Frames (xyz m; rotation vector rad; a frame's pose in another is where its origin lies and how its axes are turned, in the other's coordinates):
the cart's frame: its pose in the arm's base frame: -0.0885 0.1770 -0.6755 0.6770 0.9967 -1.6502
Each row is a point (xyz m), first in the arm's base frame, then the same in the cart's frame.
Working: the arm's base frame: its pose in the cart's frame: -0.4969 -0.0842 0.4914 -0.6770 -0.9967 1.6502

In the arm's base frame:
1: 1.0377 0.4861 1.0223
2: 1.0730 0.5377 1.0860
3: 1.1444 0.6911 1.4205
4: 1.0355 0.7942 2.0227
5: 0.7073 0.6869 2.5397
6: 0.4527 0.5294 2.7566
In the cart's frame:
1: -1.8807 0.5688 0.6210
2: -1.9686 0.5791 0.6093
3: -2.3395 0.5375 0.6446
4: -2.8533 0.2548 0.8476
5: -3.1303 -0.1905 1.1815
6: -3.1575 -0.4767 1.4139

